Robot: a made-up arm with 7 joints. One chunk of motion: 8 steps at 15 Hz.
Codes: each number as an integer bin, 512 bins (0 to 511) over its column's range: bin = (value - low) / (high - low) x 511, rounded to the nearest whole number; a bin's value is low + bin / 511 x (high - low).
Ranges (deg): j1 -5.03..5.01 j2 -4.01..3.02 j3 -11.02..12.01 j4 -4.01..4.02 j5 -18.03..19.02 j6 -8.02..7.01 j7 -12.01..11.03
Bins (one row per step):
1: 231 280 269 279 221 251 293
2: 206 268 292 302 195 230 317
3: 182 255 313 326 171 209 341
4: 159 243 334 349 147 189 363
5: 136 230 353 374 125 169 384
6: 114 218 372 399 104 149 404
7: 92 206 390 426 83 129 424
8: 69 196 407 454 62 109 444
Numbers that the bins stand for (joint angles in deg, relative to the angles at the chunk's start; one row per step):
1: -0.49 -0.16 1.10 0.37 -2.01 -0.64 1.20
2: -0.98 -0.32 2.14 0.74 -3.89 -1.26 2.28
3: -1.45 -0.50 3.09 1.11 -5.63 -1.87 3.37
4: -1.91 -0.67 4.03 1.47 -7.37 -2.46 4.36
5: -2.36 -0.85 4.89 1.87 -8.97 -3.05 5.30
6: -2.79 -1.01 5.75 2.26 -10.49 -3.64 6.21
7: -3.22 -1.18 6.56 2.68 -12.01 -4.23 7.11
8: -3.67 -1.31 7.32 3.12 -13.53 -4.81 8.01

